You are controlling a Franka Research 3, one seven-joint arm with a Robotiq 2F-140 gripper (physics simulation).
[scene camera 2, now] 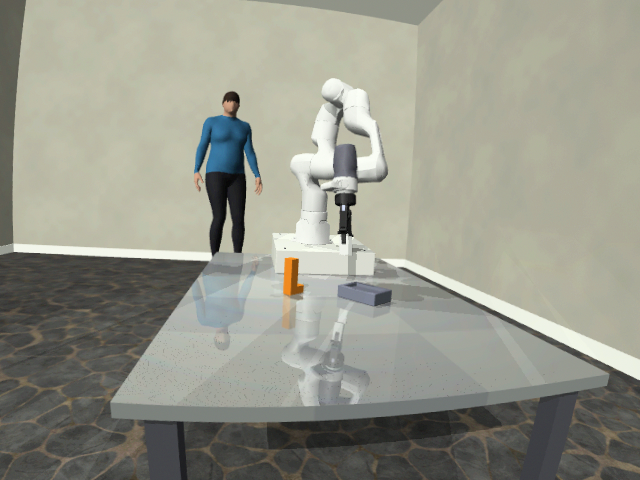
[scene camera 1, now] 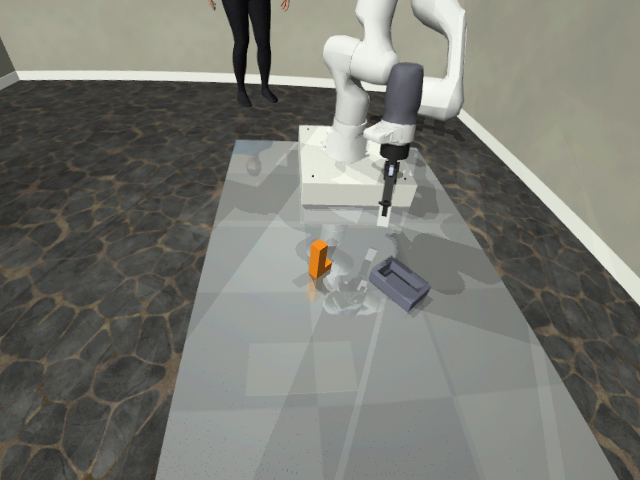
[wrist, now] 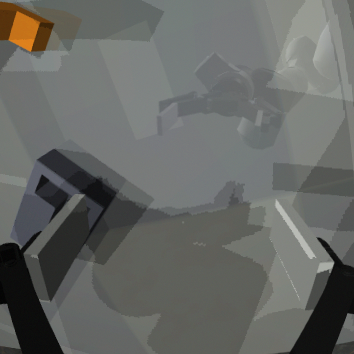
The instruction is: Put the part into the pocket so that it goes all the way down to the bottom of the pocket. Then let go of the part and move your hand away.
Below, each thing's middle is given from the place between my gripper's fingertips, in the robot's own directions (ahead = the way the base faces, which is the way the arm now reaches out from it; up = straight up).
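Scene:
The grey pocket block [scene camera 1: 403, 286] is 90 mm below my hand, and it's 180 mm ahead of my hand and 40 mm to the left of it.

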